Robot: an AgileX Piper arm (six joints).
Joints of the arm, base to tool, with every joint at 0 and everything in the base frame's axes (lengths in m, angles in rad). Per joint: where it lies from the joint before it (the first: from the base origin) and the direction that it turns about. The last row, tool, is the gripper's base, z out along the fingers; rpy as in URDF.
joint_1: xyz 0 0 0.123 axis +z
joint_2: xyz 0 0 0 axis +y
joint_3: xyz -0.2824 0 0.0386 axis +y
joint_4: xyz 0.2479 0 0.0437 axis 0.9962 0 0.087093
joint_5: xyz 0 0 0 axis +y
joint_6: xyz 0.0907 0 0.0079 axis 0.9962 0 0.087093
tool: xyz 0 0 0 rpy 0 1.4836 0
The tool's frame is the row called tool.
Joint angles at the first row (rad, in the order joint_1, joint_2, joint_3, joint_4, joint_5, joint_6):
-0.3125, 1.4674, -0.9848, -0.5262, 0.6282, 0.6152
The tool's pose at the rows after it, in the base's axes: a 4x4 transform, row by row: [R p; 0 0 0 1], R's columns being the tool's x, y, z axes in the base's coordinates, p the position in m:
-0.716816 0.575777 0.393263 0.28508; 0.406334 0.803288 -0.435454 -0.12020; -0.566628 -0.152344 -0.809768 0.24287; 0 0 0 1
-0.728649 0.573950 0.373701 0.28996; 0.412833 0.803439 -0.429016 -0.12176; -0.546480 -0.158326 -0.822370 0.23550; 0 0 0 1
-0.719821 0.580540 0.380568 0.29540; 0.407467 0.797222 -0.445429 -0.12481; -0.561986 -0.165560 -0.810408 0.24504; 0 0 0 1
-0.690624 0.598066 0.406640 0.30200; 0.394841 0.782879 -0.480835 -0.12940; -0.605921 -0.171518 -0.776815 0.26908; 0 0 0 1
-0.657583 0.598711 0.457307 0.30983; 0.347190 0.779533 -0.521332 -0.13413; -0.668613 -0.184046 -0.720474 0.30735; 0 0 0 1
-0.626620 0.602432 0.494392 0.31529; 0.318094 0.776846 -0.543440 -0.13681; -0.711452 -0.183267 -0.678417 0.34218; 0 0 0 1
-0.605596 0.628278 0.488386 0.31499; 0.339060 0.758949 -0.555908 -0.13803; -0.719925 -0.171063 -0.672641 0.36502; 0 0 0 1
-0.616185 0.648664 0.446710 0.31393; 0.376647 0.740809 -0.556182 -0.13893; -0.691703 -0.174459 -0.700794 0.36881; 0 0 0 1
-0.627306 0.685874 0.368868 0.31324; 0.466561 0.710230 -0.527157 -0.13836; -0.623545 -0.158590 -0.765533 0.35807; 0 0 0 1
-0.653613 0.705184 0.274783 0.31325; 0.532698 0.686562 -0.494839 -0.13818; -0.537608 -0.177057 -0.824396 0.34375; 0 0 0 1
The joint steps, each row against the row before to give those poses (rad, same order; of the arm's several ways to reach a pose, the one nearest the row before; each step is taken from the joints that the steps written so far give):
0.0000, 0.0623, -0.0042, 0.0000, -0.0042, 0.0000
0.0000, 0.0320, -0.0097, 0.0023, 0.0026, 0.0001
0.0000, 0.0060, -0.0429, -0.0079, 0.0233, -0.0015
0.0000, -0.0076, -0.0788, -0.0165, 0.0419, 0.0000
0.0000, -0.0114, -0.1214, -0.0067, 0.0487, -0.0471
0.0000, 0.0000, -0.1236, 0.0186, 0.0553, -0.0540
0.0000, 0.0037, -0.0930, 0.0207, 0.0801, -0.0165
0.0000, 0.0125, -0.0395, 0.0129, 0.0740, -0.0018
0.0000, 0.0224, -0.0066, 0.0347, 0.0861, 0.0338
0.0000, 0.0300, 0.0000, 0.0247, 0.0852, 0.0135

